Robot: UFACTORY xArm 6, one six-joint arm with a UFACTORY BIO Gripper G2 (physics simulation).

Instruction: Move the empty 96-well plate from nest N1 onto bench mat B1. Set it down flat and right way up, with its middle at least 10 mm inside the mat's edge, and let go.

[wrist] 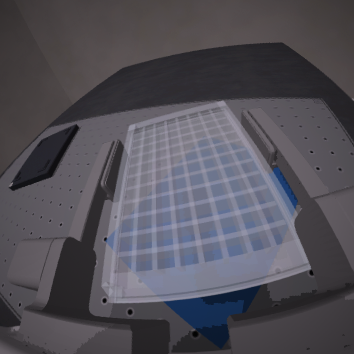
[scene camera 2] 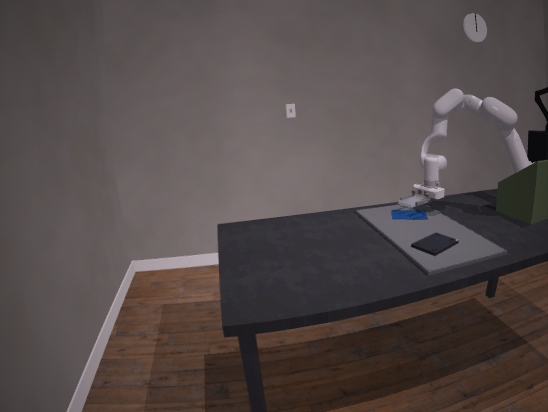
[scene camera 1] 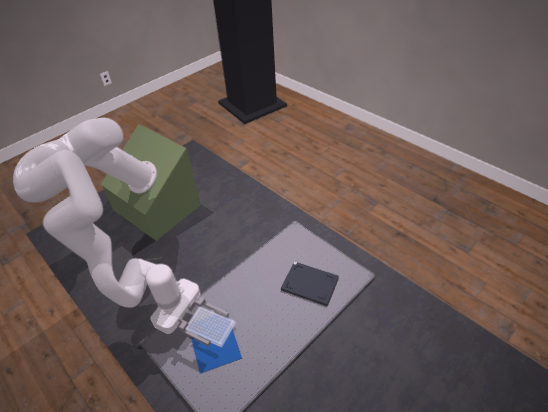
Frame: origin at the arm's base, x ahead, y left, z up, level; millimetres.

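Seen in the pictures: hand at its tool point: (wrist: 182, 153) (scene camera 2: 411, 201) (scene camera 1: 212, 326); arm's base at its link origin: (scene camera 2: 523, 172) (scene camera 1: 143, 177).
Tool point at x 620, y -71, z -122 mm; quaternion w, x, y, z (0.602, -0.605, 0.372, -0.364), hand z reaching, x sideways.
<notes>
Offsets run from my tool point to a thing's top centre. Level surfaces: height alone.
The clear 96-well plate {dz +2, dx -9, dy -5 mm} (scene camera 1: 210, 326) (scene camera 2: 413, 201) (wrist: 200, 200) is level between the fingers of my gripper (scene camera 1: 210, 322) (scene camera 2: 414, 200) (wrist: 187, 165), which is shut on its two long sides. The plate is held above the blue bench mat B1 {dz -66 mm} (scene camera 1: 220, 357) (scene camera 2: 409, 215) (wrist: 200, 312), turned at an angle to it. In the first scene view the plate covers the mat's far part; in the wrist view the mat shows through the plate. The dark nest N1 {dz -53, dx +22, dy +350 mm} (scene camera 1: 310, 283) (scene camera 2: 435, 243) (wrist: 46, 156) has no plate on it.
The mat and the nest are on a grey perforated board {dz -68 mm} (scene camera 1: 270, 320) (scene camera 2: 465, 260) (wrist: 295, 120) on the dark table {dz -81 mm} (scene camera 1: 425, 340) (scene camera 2: 300, 265) (wrist: 200, 75). A green angled block (scene camera 1: 175, 200) (scene camera 2: 517, 195) stands at the arm's base.
</notes>
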